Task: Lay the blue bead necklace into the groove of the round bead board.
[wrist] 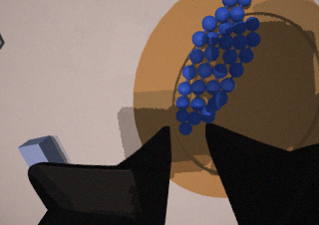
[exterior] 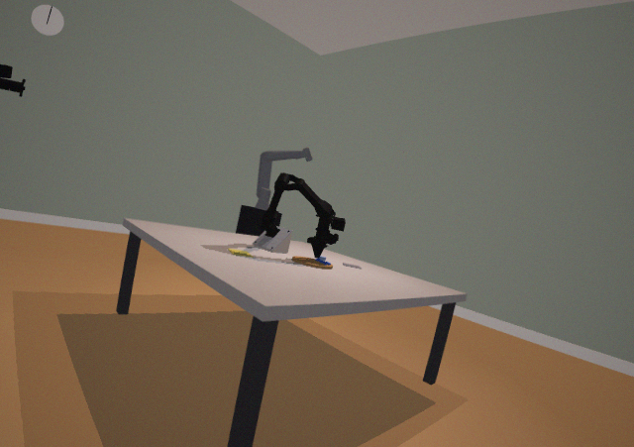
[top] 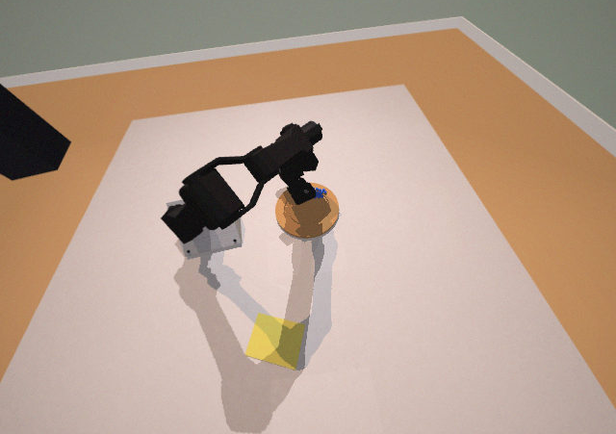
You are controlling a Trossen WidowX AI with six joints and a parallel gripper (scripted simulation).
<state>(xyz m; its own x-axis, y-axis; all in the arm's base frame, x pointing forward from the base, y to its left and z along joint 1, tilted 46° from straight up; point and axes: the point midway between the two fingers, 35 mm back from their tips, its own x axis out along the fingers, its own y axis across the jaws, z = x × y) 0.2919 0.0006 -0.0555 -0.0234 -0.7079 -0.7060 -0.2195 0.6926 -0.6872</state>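
Right now my gripper tip is 20 mm short of the round bead board, 60 mm to the left of it and 20 mm above it. Round my gripper tip: yellow square patch (140 mm behind, 380 mm to the right, 20 mm below); then flat grey tile (60 mm ahead, 250 mm to the left, 20 mm below); then light blue cube (70 mm behind, 140 mm to the left, 20 mm below).
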